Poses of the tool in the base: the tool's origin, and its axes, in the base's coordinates. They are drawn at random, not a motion.
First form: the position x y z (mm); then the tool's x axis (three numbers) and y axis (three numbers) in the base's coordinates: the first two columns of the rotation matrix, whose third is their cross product.
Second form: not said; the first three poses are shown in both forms.
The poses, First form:
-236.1 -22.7 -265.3 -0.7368 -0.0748 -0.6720 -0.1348 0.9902 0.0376
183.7 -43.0 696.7 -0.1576 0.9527 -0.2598 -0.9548 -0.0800 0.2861
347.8 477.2 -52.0 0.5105 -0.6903 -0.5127 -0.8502 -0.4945 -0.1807
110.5 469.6 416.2 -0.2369 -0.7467 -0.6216 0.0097 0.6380 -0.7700
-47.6 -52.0 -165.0 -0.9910 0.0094 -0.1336 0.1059 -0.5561 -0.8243
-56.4 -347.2 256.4 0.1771 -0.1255 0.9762 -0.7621 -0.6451 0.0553
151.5 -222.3 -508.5 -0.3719 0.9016 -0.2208 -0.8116 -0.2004 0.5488
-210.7 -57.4 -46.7 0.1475 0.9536 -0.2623 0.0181 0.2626 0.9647
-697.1 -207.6 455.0 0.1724 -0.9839 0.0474 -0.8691 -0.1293 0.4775
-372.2 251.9 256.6 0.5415 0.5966 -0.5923 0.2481 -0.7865 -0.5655
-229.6 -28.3 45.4 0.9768 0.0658 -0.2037 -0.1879 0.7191 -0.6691
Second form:
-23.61 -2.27 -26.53 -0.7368 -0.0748 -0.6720 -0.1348 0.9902 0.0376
18.37 -4.30 69.67 -0.1576 0.9527 -0.2598 -0.9548 -0.0800 0.2861
34.78 47.72 -5.20 0.5105 -0.6903 -0.5127 -0.8502 -0.4945 -0.1807
11.05 46.96 41.62 -0.2369 -0.7467 -0.6216 0.0097 0.6380 -0.7700
-4.76 -5.20 -16.50 -0.9910 0.0094 -0.1336 0.1059 -0.5561 -0.8243
-5.64 -34.72 25.64 0.1771 -0.1255 0.9762 -0.7621 -0.6451 0.0553
15.15 -22.23 -50.85 -0.3719 0.9016 -0.2208 -0.8116 -0.2004 0.5488
-21.07 -5.74 -4.67 0.1475 0.9536 -0.2623 0.0181 0.2626 0.9647
-69.71 -20.76 45.50 0.1724 -0.9839 0.0474 -0.8691 -0.1293 0.4775
-37.22 25.19 25.66 0.5415 0.5966 -0.5923 0.2481 -0.7865 -0.5655
-22.96 -2.83 4.54 0.9768 0.0658 -0.2037 -0.1879 0.7191 -0.6691

